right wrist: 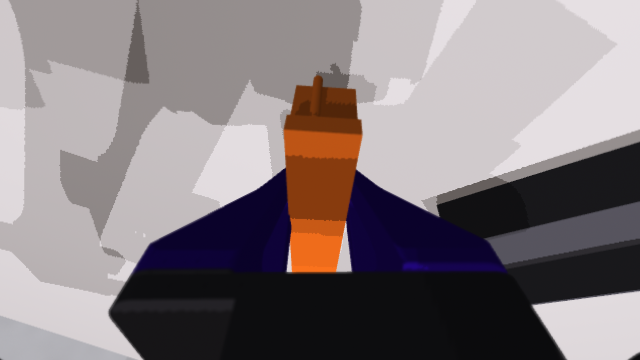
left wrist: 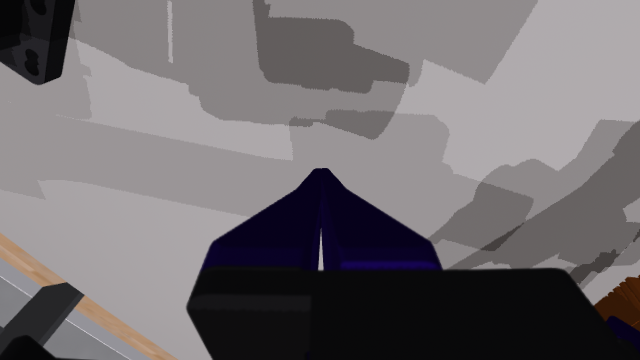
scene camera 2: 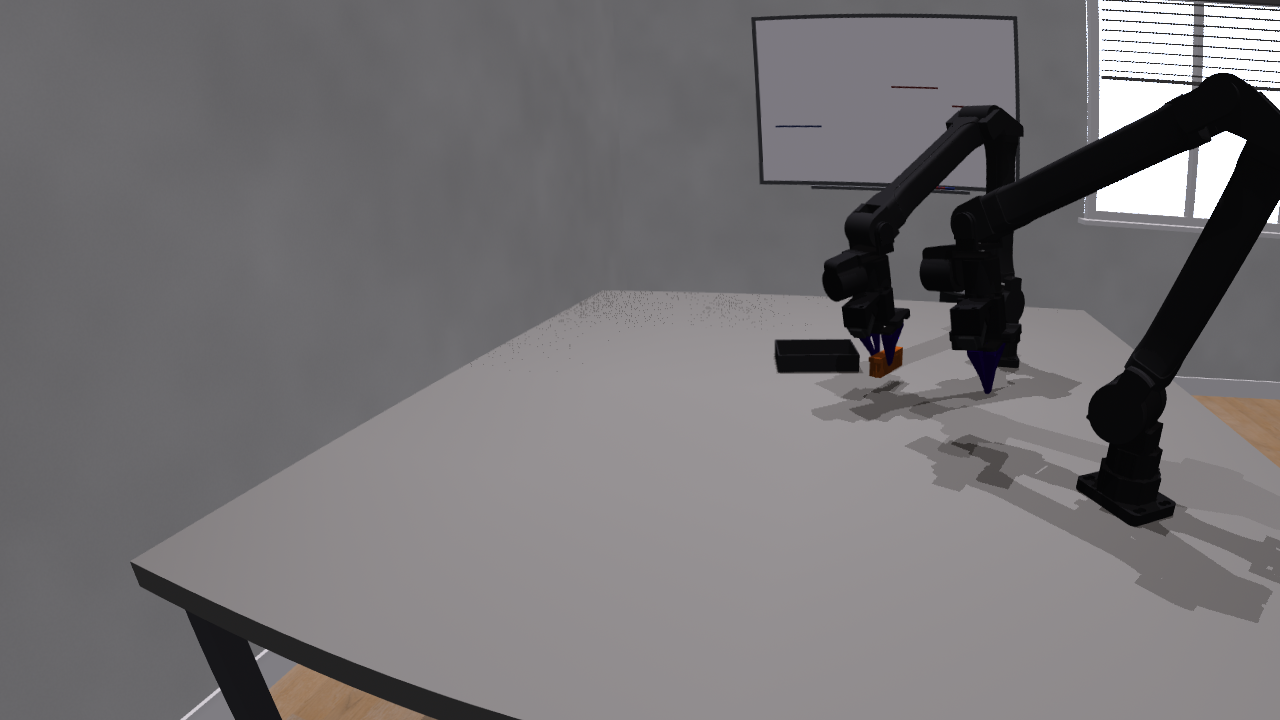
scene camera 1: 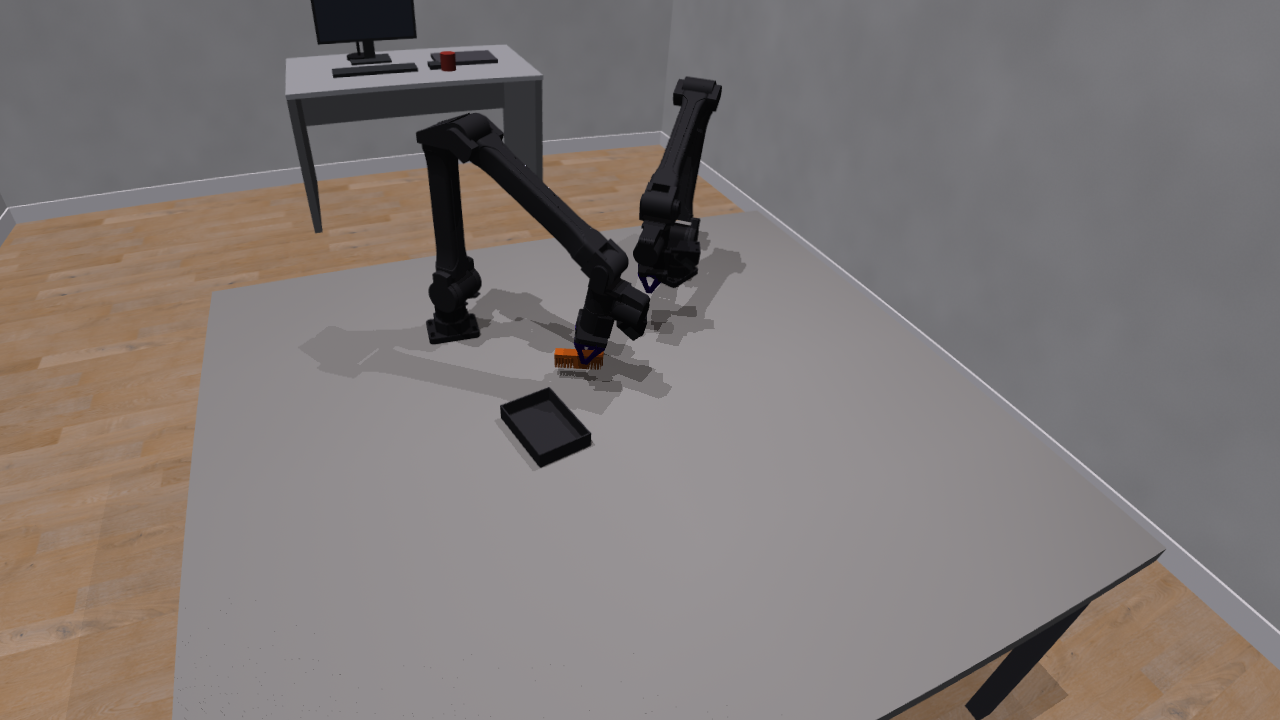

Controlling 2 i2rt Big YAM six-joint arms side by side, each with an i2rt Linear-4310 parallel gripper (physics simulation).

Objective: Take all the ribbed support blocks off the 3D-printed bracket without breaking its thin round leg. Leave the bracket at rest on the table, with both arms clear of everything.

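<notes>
The orange bracket [scene camera 1: 565,353] [scene camera 2: 877,368] [right wrist: 322,190] is held above the table by my right gripper [scene camera 1: 586,359] [scene camera 2: 880,355] [right wrist: 318,179], which is shut on its body. Ribbed support blocks [scene camera 1: 565,363] hang under it in scene camera 1. In the right wrist view, the thin round leg [right wrist: 317,95] sticks out at the far end beside a darker orange block. My left gripper [scene camera 1: 650,287] [scene camera 2: 987,390] [left wrist: 321,180] is shut and empty, apart from the bracket, with its tips down. Ribbed orange [left wrist: 620,300] shows at the lower right edge of the left wrist view. The fingers hide part of the bracket.
A black open tray [scene camera 1: 563,445] [scene camera 2: 816,361] [right wrist: 575,185] stands on the grey table [scene camera 1: 716,537] [scene camera 2: 626,501] near the bracket. The right arm's base [scene camera 1: 452,329] is at the left in scene camera 1. The left arm's base [scene camera 2: 1125,497] is at the right in scene camera 2.
</notes>
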